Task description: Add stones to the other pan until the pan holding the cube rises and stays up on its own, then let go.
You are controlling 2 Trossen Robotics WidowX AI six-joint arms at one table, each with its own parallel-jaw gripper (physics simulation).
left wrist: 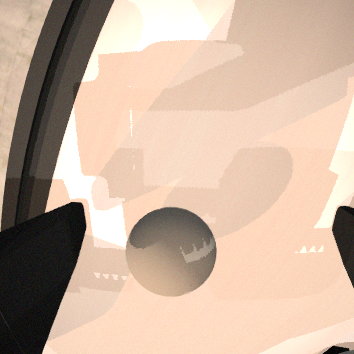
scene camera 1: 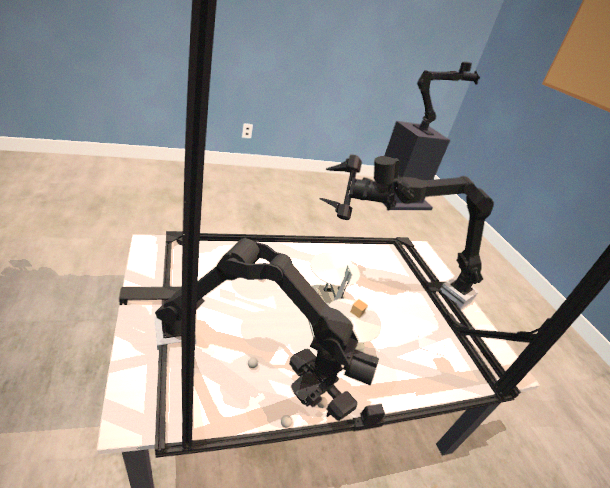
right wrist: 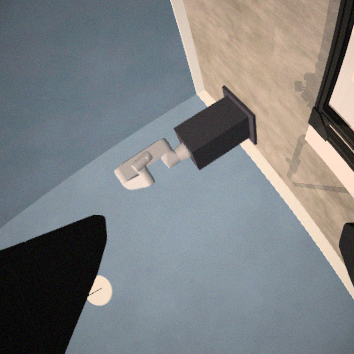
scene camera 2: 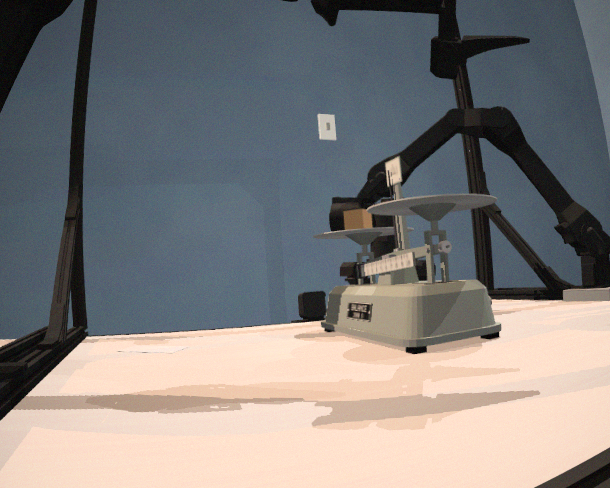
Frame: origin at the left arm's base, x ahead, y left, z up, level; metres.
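Where they show: left gripper, between the fingertips: (left wrist: 215,218); right gripper, between the fingertips: (scene camera 1: 322,183) (right wrist: 230,233); left arm's base, origin of its link: (scene camera 1: 174,327) (scene camera 2: 596,286); right arm's base, origin of its link: (scene camera 1: 461,287).
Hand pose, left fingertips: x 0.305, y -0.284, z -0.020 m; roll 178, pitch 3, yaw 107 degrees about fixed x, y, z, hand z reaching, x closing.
Note:
Things, the pixels of their top centre, and the offset from my left fingertips. "spot": a spot on its surface instead.
- orange cube, centre of its top: (scene camera 2: 357,210) (scene camera 1: 360,304) 0.145 m left, 0.148 m ahead, 0.172 m up
- grey-green balance, a spot on its surface: (scene camera 2: 376,315) spot: 0.257 m left, 0.207 m ahead, 0.033 m up
- round grey stone, centre of its top: (left wrist: 165,283) (scene camera 1: 323,399) 0.012 m right, 0.009 m ahead, 0.026 m up
- small black block, a spot on its surface: (scene camera 2: 311,305) spot: 0.068 m right, 0.120 m ahead, 0.028 m up
An orange cube (scene camera 1: 358,308) (scene camera 2: 357,219) rests on one pan (scene camera 1: 372,325) (scene camera 2: 333,235) of the grey-green balance (scene camera 2: 376,315). That pan hangs lower; the other pan (scene camera 1: 321,265) (scene camera 2: 457,201) is higher, with no stone visible on it. My left gripper (scene camera 1: 322,386) (left wrist: 215,218) is open and points down over the table. A round grey stone (left wrist: 171,251) lies between its spread fingertips, nearer the left one in the wrist view, ungripped. Two other stones (scene camera 1: 252,362) (scene camera 1: 286,420) lie on the table. My right gripper (scene camera 1: 324,184) (right wrist: 230,233) is open, empty and raised behind the table.
A black frame rail (scene camera 1: 264,438) (left wrist: 37,115) runs along the table edge near my left gripper. A small black block (scene camera 1: 373,413) (scene camera 2: 311,305) sits on it. A dark upright post (scene camera 1: 192,152) stands at the left. My left forearm passes beside the balance in scene camera 1.

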